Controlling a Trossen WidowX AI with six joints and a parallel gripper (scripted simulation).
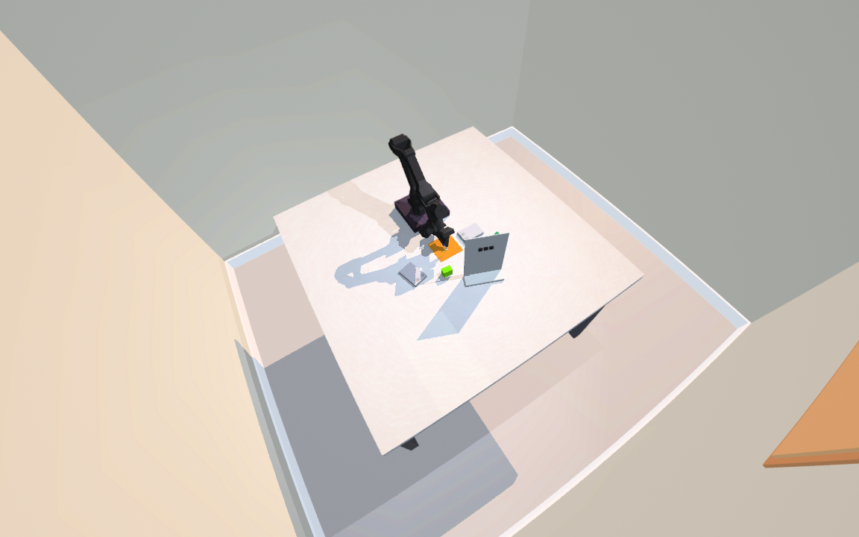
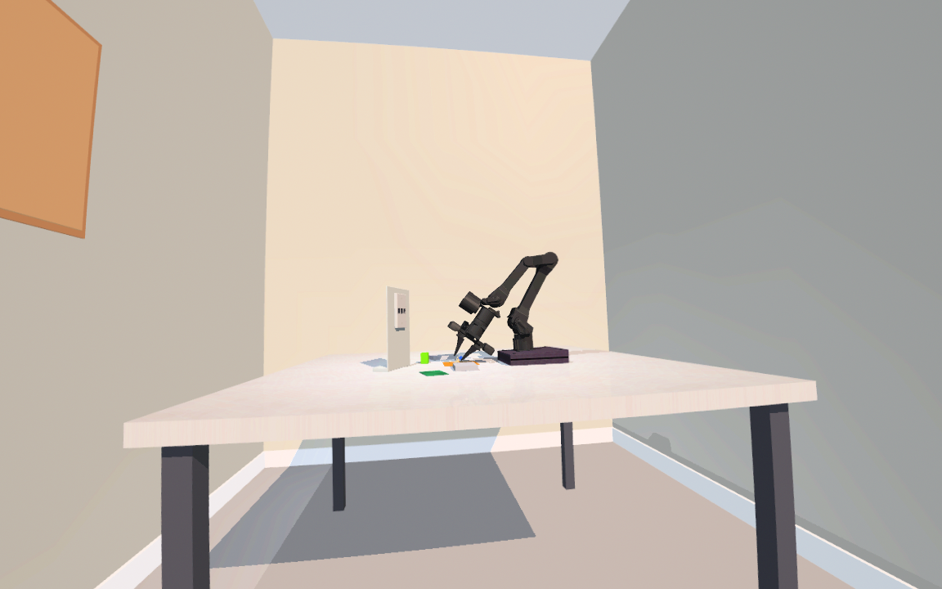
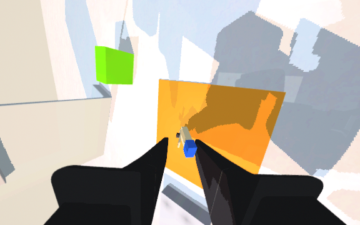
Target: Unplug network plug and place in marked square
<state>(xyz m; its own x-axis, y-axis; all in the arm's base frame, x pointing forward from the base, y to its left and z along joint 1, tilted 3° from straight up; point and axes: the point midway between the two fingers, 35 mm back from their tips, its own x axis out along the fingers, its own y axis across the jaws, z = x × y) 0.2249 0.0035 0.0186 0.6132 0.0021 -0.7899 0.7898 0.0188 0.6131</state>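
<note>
My gripper tip is right at the network plug. Also, from my gripper tip: green cube (120 mm ahead, 70 mm to the right); then orange marked square (20 mm below, 10 mm behind); then green patch (220 mm to the left, 90 mm ahead, 20 mm below).
</note>
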